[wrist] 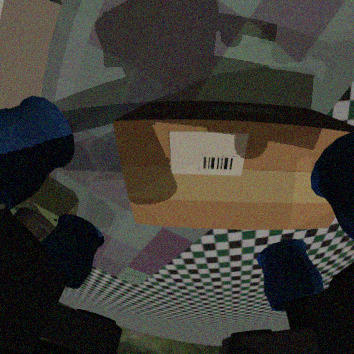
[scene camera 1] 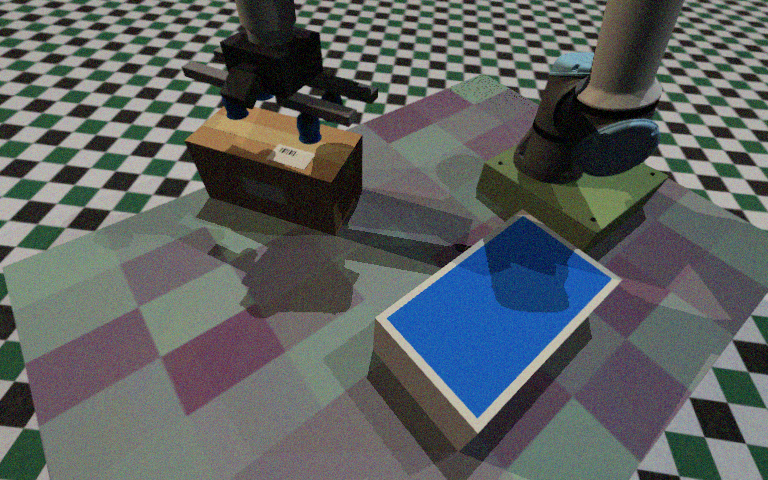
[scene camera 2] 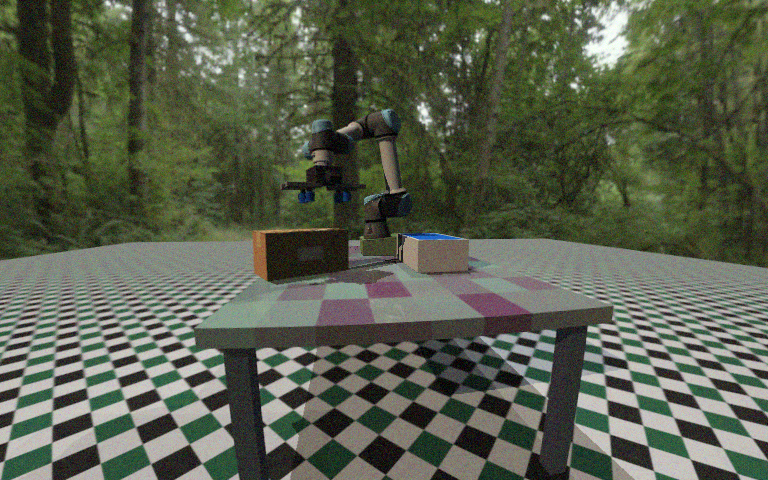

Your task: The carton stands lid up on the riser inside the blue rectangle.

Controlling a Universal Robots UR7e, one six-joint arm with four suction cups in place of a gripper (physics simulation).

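Places are measured from the arm's base along level axes (x right, y ahead, z up), in centimetres.
Pixels of known places: end effector, tool point: [wrist: 186,211] [scene camera 1: 285,115] [scene camera 2: 325,202]; arm's base, origin of the base link: [wrist: 37,224] [scene camera 1: 547,162] [scene camera 2: 377,237].
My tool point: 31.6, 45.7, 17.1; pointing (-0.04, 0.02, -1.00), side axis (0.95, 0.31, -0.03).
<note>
For each thing: its top centre in the pictures, then the offset to it from my tool point, as dx, dy, dz.
- brown carton, middle of its top: [wrist: 249,186] [scene camera 1: 276,137] [scene camera 2: 301,230] +8.6, -2.2, -10.3
- beige riser, middle of its top: [scene camera 1: 504,297] [scene camera 2: 428,236] -44.0, -5.9, -13.7
- blue rectangle, middle of its top: [scene camera 1: 504,297] [scene camera 2: 428,236] -44.0, -5.9, -13.7
The brown carton [scene camera 1: 243,175] [scene camera 2: 283,254] [wrist: 240,190] stands on the table, apart from the riser. Its upward face has a pale tape strip and a white barcode label; a grey patch shows on one long side. The beige riser [scene camera 1: 419,384] [scene camera 2: 441,257] [wrist: 27,50] bears the blue rectangle [scene camera 1: 453,339] [scene camera 2: 433,236] with a whitish border on its top; the carton is not on it. My suction gripper [scene camera 1: 283,112] [scene camera 2: 323,196] is open and holds nothing. Its blue cups hang above the carton, with a gap visible in the second scene view.
The arm's base stands on a green block [scene camera 1: 611,198] [scene camera 2: 368,246] behind the riser, close to its back corner. The patchwork table [scene camera 1: 226,333] [scene camera 2: 396,333] ends a little behind the carton, with checkered floor beyond. Shadows of the arm and gripper fall on the table and riser.
</note>
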